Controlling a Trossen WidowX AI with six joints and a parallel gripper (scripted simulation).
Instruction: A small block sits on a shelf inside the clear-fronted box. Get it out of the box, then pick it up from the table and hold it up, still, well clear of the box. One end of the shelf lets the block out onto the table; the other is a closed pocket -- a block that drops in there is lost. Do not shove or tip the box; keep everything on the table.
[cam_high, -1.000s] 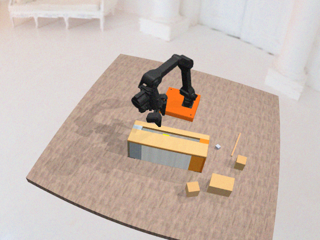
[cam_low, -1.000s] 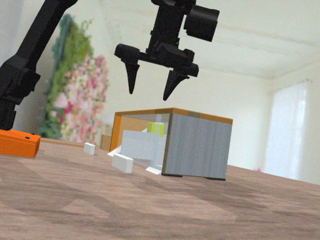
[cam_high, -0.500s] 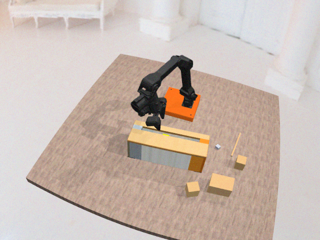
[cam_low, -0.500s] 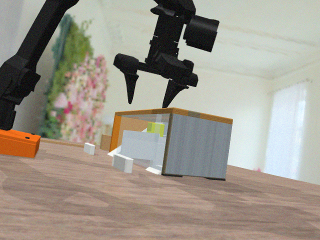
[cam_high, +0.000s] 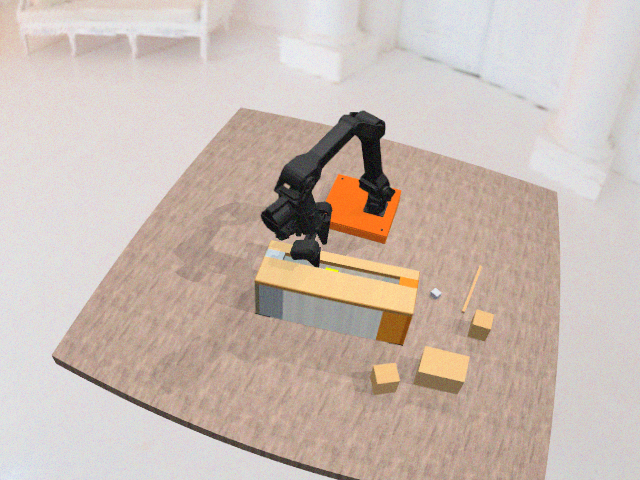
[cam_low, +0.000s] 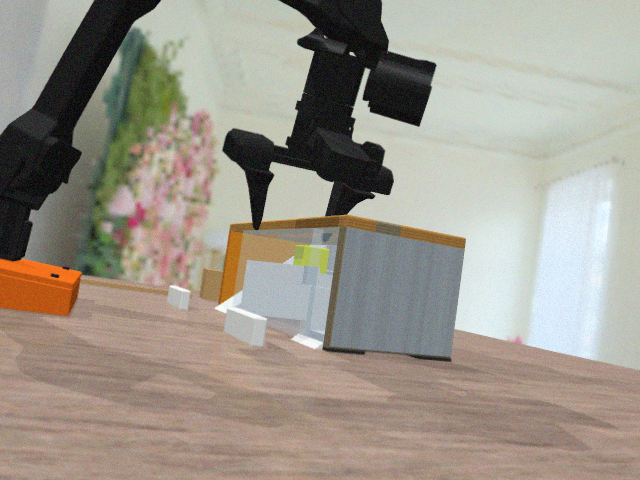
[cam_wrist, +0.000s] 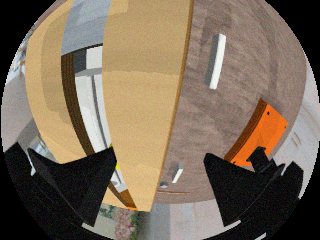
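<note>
The yellow block lies 40 mm ahead of my gripper tip, 40 mm to the left of it and 20 mm below it. Round my gripper tip: clear-fronted box (30 mm ahead, 70 mm to the left, 50 mm below); thin wooden stick (140 mm behind, 420 mm to the left, 110 mm below).
</note>
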